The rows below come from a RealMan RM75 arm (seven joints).
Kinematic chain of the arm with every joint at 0, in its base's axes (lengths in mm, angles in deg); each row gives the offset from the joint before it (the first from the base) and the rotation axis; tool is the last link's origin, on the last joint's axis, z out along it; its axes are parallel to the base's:
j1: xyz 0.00 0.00 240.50 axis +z
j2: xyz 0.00 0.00 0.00 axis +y
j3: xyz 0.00 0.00 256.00 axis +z
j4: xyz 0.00 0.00 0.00 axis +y
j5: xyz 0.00 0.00 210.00 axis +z
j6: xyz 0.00 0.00 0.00 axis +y
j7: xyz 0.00 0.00 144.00 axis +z
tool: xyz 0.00 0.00 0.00
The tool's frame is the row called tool.
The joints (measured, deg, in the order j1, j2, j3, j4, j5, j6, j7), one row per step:
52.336 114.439 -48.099 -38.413 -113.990 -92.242 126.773
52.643 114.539 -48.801 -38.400 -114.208 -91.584 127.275
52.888 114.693 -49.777 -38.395 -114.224 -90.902 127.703
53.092 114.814 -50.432 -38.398 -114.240 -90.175 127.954
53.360 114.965 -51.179 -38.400 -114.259 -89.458 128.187
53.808 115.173 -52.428 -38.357 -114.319 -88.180 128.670
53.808 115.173 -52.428 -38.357 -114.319 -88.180 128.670
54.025 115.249 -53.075 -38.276 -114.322 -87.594 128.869
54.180 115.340 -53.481 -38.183 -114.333 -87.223 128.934
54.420 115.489 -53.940 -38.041 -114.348 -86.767 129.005
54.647 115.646 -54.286 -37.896 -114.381 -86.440 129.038
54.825 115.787 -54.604 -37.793 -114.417 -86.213 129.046
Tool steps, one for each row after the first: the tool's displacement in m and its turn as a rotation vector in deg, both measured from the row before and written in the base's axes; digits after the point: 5 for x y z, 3 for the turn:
-0.00164 0.00095 -0.00255 -0.106 -0.709 -0.140
-0.00181 0.00040 -0.00334 -0.199 -0.685 -0.006
-0.00144 0.00094 -0.00233 0.125 -0.491 -0.021
-0.00196 0.00080 -0.00275 0.054 -0.540 0.108
-0.00296 0.00155 -0.00442 0.149 -0.948 0.049
0.00000 0.00000 0.00000 0.000 0.000 0.000
-0.00128 0.00060 -0.00220 0.021 -0.470 0.050
-0.00091 0.00020 -0.00179 -0.027 -0.281 0.078
-0.00149 0.00022 -0.00243 -0.055 -0.295 0.119
-0.00141 -0.00002 -0.00226 -0.113 -0.217 0.135
-0.00115 -0.00022 -0.00198 -0.142 -0.204 0.162

